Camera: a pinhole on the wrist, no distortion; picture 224 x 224 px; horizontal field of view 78.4 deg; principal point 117.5 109.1 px. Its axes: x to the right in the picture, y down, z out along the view. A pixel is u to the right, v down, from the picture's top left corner.
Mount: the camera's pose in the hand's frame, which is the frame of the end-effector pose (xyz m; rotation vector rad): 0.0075 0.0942 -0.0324 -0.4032 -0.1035 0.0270
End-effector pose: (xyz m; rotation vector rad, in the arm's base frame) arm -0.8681 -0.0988 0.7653 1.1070 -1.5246 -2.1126
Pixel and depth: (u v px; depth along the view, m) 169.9 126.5 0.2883
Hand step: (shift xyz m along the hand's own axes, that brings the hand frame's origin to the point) 0.0862 0.2454 0.2274
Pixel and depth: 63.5 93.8 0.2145
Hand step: -0.0989 0.1520 0.1651
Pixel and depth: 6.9 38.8 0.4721
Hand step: -0.4192 0.0384 0.4582
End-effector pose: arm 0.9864 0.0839 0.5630 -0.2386 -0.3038 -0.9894
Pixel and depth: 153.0 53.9 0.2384
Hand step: 0.0441 0.1020 0.2292
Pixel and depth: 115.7 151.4 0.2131
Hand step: -0.0182 0.2376 0.1364
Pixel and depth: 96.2 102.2 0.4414
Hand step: -0.1072 0.2429 0.3735
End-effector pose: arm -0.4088 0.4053 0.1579 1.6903 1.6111 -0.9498
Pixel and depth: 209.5 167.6 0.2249
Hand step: 0.1330 0.2771 0.1500
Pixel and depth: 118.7 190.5 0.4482
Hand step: -0.0376 0.5136 0.2735
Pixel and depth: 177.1 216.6 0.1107
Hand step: 0.0431 0.2193 0.0394
